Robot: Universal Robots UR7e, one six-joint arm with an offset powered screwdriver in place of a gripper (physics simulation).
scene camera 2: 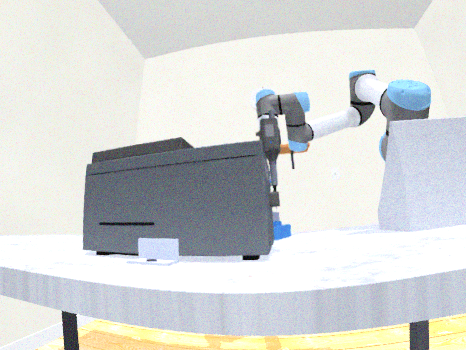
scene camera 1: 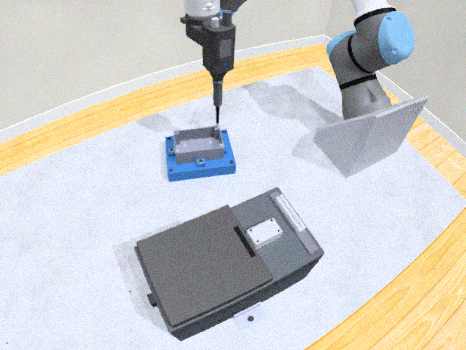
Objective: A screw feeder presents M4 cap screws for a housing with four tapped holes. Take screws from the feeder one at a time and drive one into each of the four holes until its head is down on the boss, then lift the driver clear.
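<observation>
The grey open-topped housing [scene camera 1: 200,154] [scene camera 2: 276,216] sits on a blue fixture [scene camera 1: 201,173] [scene camera 2: 281,230]; its corner bosses are too small to tell which hold screws. My screwdriver [scene camera 1: 217,123] [scene camera 2: 274,188] is upright, with its thin dark bit at the housing's far right corner in scene camera 1. Whether the tip touches that boss, or has a screw on it, is too small to tell. In scene camera 2 the tip is hidden behind a dark knob on the feeder. The dark screw feeder [scene camera 1: 205,260] [scene camera 2: 175,205] stands apart from the housing, nearer scene camera 1.
A white block [scene camera 1: 264,233] with small holes and a pale rail [scene camera 1: 291,212] are on the feeder's top. A grey slanted panel [scene camera 1: 370,137] [scene camera 2: 425,175] stands beside the arm's base. A small clear bracket [scene camera 1: 250,318] [scene camera 2: 158,248] is beside the feeder.
</observation>
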